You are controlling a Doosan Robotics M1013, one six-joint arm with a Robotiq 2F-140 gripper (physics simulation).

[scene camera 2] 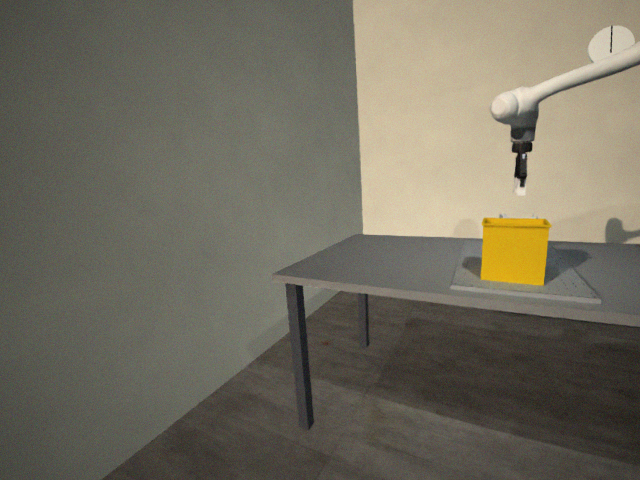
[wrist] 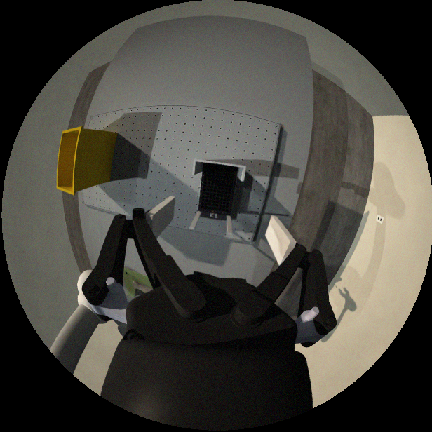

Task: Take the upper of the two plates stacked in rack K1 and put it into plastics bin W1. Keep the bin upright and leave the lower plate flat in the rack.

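Places are measured from the arm's base along level axes (x ahead, y left, z up), in metres.
Where they show: gripper, fingertip midpoint: (scene camera 2: 518, 194).
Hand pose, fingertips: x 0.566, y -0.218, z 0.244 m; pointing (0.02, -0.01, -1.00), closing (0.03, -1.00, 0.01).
Observation:
After its pixels a point has its place.
Rack K1 (wrist: 220, 163) stands on the perforated board in the wrist view, with light walls and posts; in scene camera 2 it is mostly hidden behind the bin. The black gridded upper plate (wrist: 218, 190) lies in the rack, between its walls. The lower plate cannot be told apart beneath it. The yellow bin W1 (scene camera 2: 514, 253) {x 0.609, y 0.284, z 0.100 m} (wrist: 95, 156) stands upright on the board, to the left of the rack in the wrist view. My gripper (scene camera 2: 520, 192) {x 0.566, y -0.218, z 0.244 m} (wrist: 221, 216) is open and empty, high above the rack, with its fingertips well apart in the wrist view.
The perforated board (scene camera 2: 522, 292) {x 0.588, y 0.359, z 0.007 m} (wrist: 175, 120) lies on the grey table (scene camera 2: 398, 258) {x 1.025, y 0.061, z -0.004 m} (wrist: 215, 60). A green piece (wrist: 134, 281) shows partly behind the left finger in the wrist view. A dark wall and a beige wall stand around the table.

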